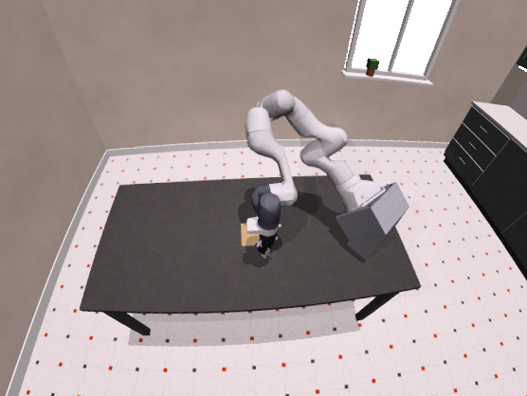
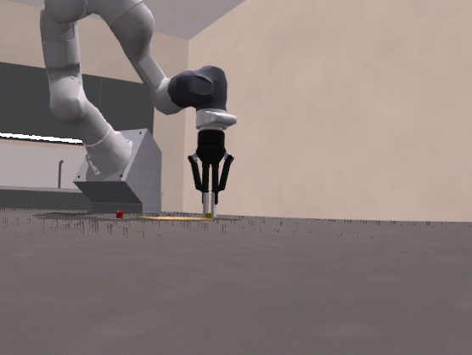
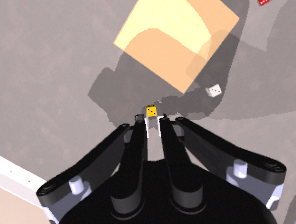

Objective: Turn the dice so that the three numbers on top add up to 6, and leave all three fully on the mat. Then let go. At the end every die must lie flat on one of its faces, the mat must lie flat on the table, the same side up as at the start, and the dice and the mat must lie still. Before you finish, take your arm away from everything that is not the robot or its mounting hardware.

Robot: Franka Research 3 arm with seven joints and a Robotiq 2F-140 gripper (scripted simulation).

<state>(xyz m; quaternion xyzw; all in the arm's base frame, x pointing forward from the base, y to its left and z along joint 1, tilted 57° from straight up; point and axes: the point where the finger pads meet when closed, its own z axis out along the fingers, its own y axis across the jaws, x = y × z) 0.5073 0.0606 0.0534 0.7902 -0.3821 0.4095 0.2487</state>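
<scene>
Now: hand 1 cm to the left of the yellow die and 3 cm above it. The rest, counted from my hand: tan mat: 1 cm ahead, 14 cm to the right, 4 cm below; then red die: 11 cm behind, 22 cm to the right, 3 cm below; then white die: 9 cm behind, 7 cm to the right, 3 cm below.
</scene>
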